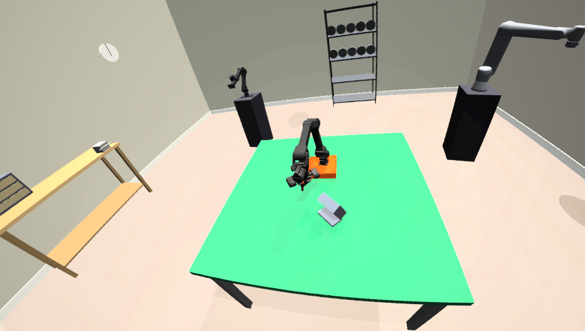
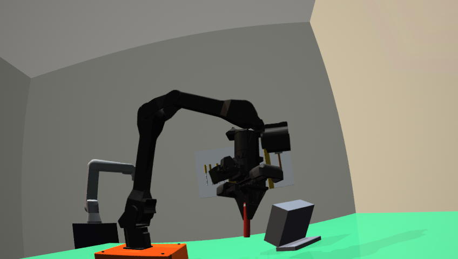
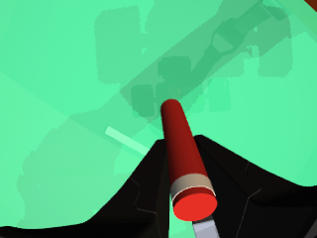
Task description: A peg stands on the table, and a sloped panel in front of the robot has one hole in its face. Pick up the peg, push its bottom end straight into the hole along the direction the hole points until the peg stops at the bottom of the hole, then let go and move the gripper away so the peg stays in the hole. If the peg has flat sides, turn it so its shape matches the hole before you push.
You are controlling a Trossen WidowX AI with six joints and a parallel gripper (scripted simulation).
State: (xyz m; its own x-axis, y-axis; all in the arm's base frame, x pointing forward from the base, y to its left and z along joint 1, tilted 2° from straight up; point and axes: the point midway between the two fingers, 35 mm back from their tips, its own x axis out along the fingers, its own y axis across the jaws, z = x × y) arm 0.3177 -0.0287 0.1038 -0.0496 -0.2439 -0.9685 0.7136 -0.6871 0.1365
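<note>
The grey sloped panel lies 8 cm ahead of my gripper tip, 19 cm to the left of it and 3 cm below it. Also, from my gripper tip: red round peg (2 cm above).
</note>
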